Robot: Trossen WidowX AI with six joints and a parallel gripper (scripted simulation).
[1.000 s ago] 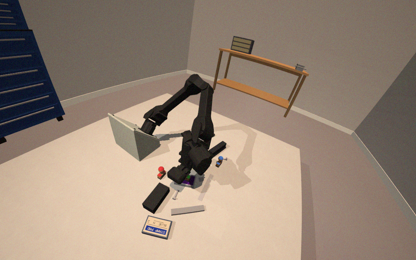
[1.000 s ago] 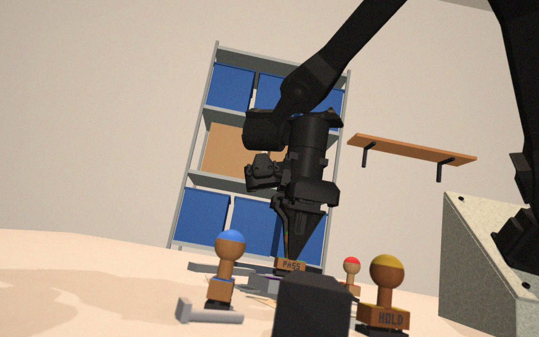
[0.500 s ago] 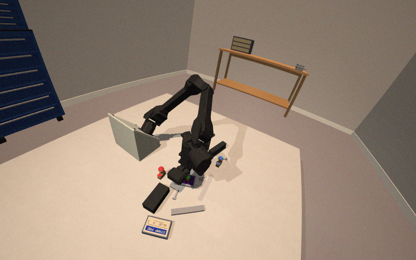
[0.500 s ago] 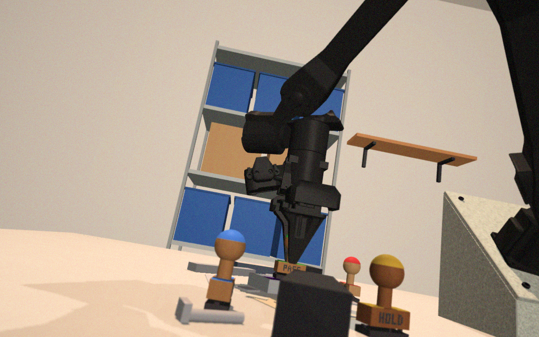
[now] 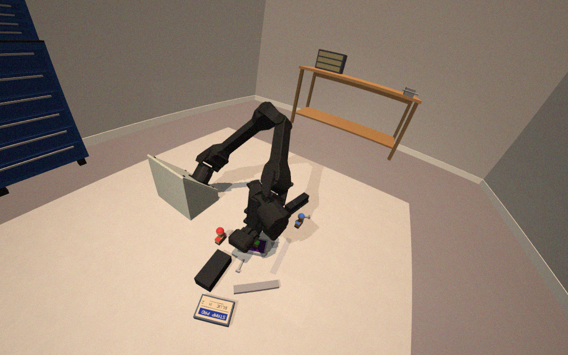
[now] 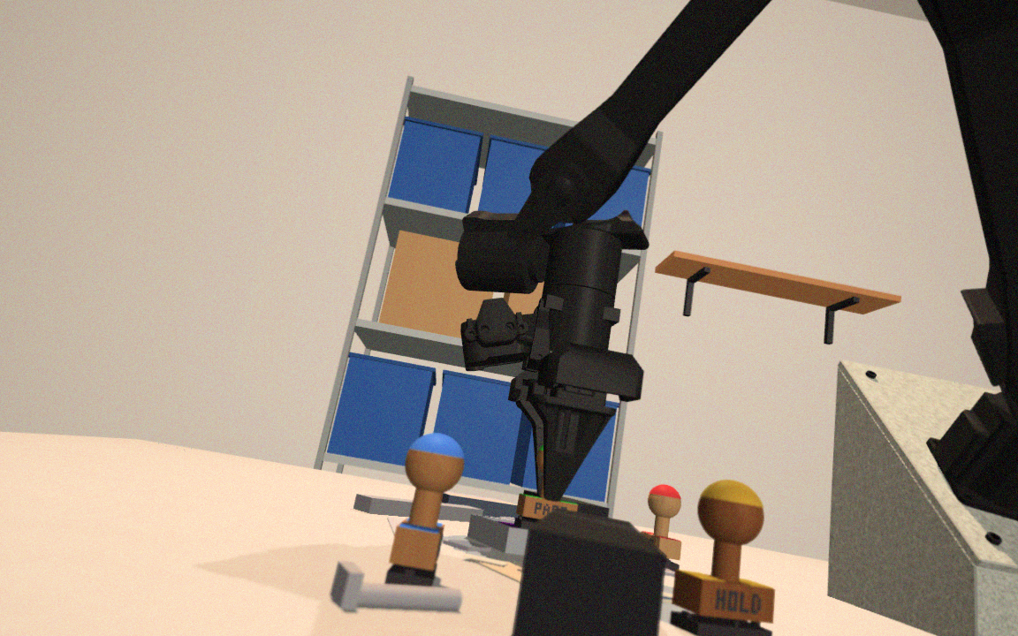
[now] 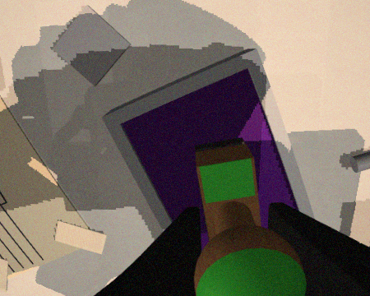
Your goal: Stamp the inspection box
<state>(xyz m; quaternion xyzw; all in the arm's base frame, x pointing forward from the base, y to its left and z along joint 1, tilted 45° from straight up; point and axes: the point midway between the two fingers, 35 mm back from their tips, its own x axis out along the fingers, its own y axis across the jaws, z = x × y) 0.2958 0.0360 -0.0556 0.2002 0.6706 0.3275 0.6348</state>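
Now: the purple ink pad 3 cm below my gripper tip. Also, from my gripper tip: red-topped stamp (10 cm behind, 6 cm to the right, 2 cm below); then inspection card (11 cm to the left, 4 cm below, 2 cm behind); then long grey bar (10 cm to the right, 10 cm ahead, 3 cm below).
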